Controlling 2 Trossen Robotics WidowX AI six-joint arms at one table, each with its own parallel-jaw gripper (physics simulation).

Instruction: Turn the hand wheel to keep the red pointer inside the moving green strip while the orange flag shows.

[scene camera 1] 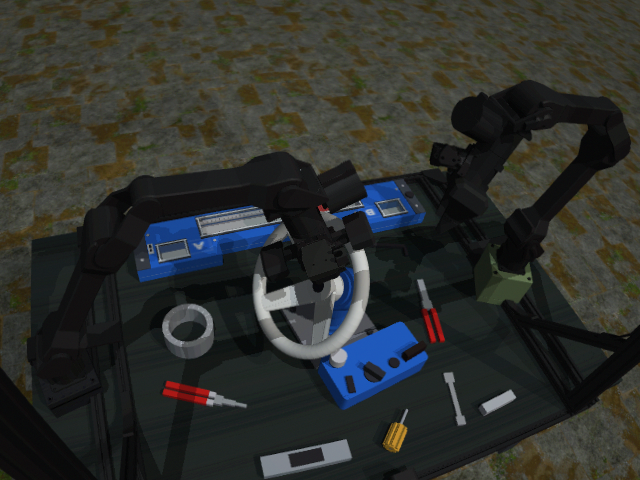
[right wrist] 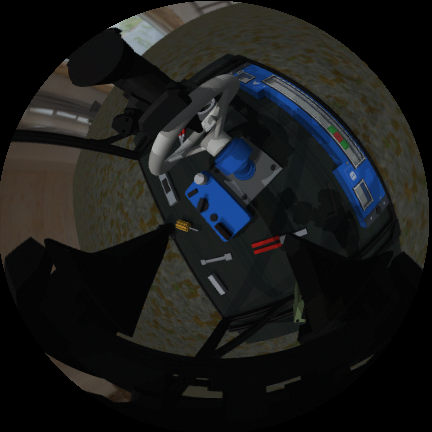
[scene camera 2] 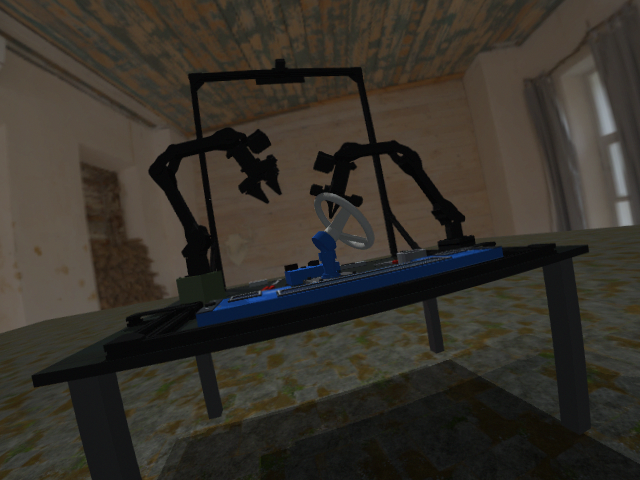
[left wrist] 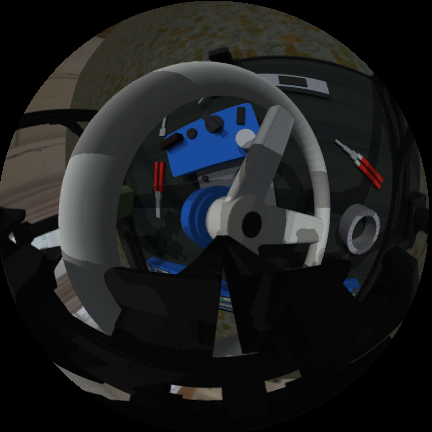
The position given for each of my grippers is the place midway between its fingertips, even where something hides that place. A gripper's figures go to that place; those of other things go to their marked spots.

Scene:
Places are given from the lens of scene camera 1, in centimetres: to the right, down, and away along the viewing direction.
my left gripper (scene camera 1: 329, 271): 2, 6, 89
my right gripper (scene camera 1: 437, 223): 20, -3, 85
flat grey plate (scene camera 1: 336, 452): 3, 38, 86
hand wheel (scene camera 1: 324, 295): 1, 10, 90

